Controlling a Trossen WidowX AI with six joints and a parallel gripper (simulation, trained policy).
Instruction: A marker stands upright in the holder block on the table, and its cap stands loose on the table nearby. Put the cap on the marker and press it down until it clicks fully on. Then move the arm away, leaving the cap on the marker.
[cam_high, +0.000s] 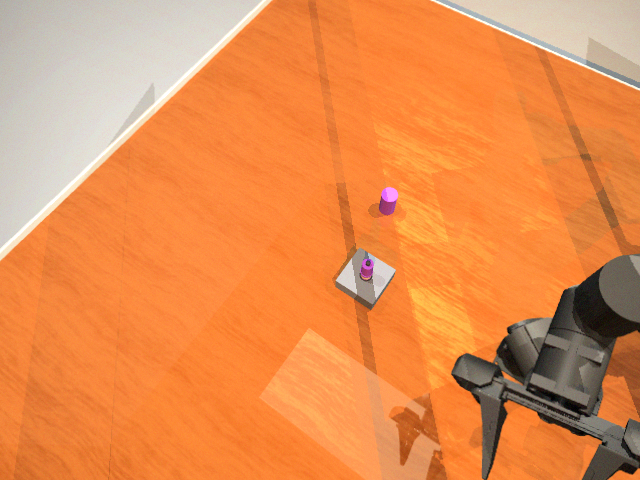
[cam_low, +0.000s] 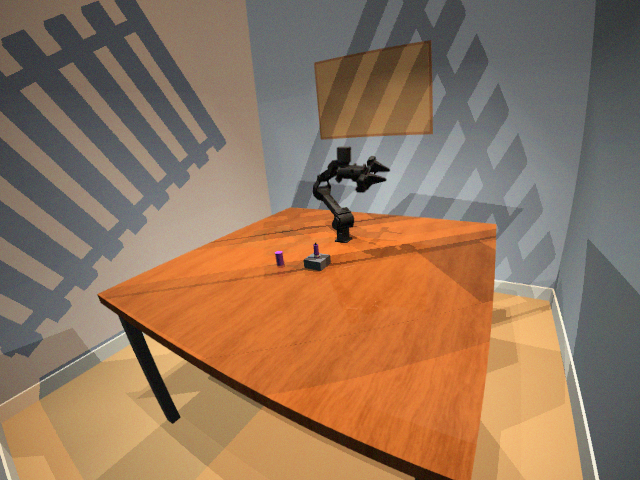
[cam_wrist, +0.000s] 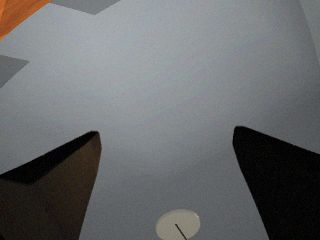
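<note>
Now: gripper tip 32 cm short of the purple cap, 34 cm to the left of it and 28 cm above it. Also, from my gripper tip: grey holder block 27 cm ahead, 19 cm to the right, 29 cm below; purple marker 27 cm ahead, 19 cm to the right, 24 cm below.
</note>
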